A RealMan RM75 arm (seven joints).
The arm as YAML. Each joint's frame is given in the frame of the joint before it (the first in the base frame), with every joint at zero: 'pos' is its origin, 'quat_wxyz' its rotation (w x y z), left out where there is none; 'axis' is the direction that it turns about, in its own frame. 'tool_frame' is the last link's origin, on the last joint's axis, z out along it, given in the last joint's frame.
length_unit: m
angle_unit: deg
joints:
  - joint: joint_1
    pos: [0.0, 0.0, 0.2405]
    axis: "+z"
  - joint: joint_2
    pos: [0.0, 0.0, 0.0]
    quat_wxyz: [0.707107, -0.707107, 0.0, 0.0]
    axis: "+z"
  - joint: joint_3
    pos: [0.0, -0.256, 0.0]
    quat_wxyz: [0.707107, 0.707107, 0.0, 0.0]
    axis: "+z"
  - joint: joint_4
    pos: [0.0, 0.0, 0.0]
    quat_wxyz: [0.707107, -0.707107, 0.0, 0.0]
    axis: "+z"
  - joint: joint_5
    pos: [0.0, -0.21, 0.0]
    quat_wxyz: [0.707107, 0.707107, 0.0, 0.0]
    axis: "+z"
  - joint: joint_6
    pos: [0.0, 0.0, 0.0]
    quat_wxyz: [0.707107, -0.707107, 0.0, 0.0]
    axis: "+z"
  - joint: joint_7
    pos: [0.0, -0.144, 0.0]
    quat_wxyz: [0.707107, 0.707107, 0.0, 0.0]
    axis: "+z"
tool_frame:
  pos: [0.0, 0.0, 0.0]
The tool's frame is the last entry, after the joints.
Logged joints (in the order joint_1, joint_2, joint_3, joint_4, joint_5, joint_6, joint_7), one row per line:
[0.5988, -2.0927, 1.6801, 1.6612, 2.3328, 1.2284, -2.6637]
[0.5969, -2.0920, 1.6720, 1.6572, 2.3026, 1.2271, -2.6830]
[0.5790, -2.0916, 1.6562, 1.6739, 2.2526, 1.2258, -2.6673]
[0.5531, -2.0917, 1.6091, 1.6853, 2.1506, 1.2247, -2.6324]
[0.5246, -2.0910, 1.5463, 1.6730, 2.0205, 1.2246, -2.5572]
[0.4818, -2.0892, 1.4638, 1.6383, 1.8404, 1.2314, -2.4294]
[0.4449, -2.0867, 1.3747, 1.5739, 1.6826, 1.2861, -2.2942]
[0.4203, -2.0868, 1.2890, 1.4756, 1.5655, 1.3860, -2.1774]
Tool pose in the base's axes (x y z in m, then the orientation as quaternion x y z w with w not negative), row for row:
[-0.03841, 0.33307, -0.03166, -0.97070, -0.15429, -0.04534, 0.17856]
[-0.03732, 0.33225, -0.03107, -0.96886, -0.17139, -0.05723, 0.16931]
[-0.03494, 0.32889, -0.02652, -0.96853, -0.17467, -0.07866, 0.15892]
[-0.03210, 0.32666, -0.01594, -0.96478, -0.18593, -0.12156, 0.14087]
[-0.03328, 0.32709, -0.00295, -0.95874, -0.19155, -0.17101, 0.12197]
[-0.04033, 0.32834, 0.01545, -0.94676, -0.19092, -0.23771, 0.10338]
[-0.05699, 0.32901, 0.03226, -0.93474, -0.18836, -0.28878, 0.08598]
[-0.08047, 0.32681, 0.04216, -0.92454, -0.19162, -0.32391, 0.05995]
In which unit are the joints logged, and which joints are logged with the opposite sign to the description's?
The joints are logged in radians. Opposite sign: joint_1.
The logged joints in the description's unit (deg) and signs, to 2 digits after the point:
[-34.31, -119.90, 96.26, 95.18, 133.66, 70.38, -152.62]
[-34.20, -119.86, 95.80, 94.95, 131.93, 70.31, -153.72]
[-33.17, -119.84, 94.89, 95.91, 129.06, 70.23, -152.83]
[-31.69, -119.85, 92.19, 96.56, 123.22, 70.17, -150.83]
[-30.06, -119.81, 88.60, 95.86, 115.77, 70.16, -146.52]
[-27.61, -119.70, 83.87, 93.87, 105.45, 70.55, -139.19]
[-25.49, -119.56, 78.76, 90.18, 96.41, 73.69, -131.45]
[-24.08, -119.56, 73.85, 84.55, 89.70, 79.41, -124.76]

